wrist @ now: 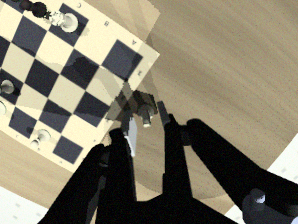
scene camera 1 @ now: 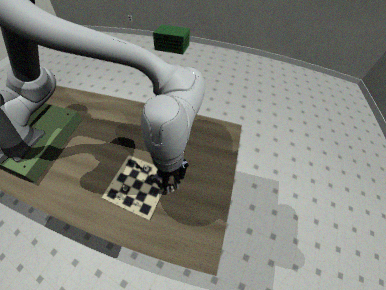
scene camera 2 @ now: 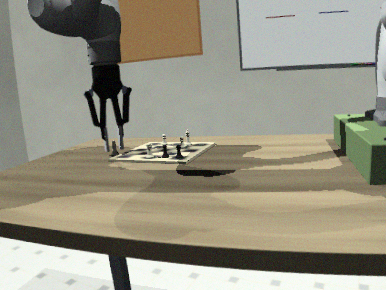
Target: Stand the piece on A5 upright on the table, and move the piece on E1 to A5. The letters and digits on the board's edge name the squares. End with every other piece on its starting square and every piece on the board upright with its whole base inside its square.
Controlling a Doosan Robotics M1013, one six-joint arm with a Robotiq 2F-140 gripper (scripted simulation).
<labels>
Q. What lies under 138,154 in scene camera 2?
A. A chessboard.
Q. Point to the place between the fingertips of my gripper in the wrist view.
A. At 146,115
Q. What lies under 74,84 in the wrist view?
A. A chessboard.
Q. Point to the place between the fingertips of my gripper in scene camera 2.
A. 114,149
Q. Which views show the chessboard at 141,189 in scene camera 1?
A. The wrist view, scene camera 1 and scene camera 2: all of them.
</labels>
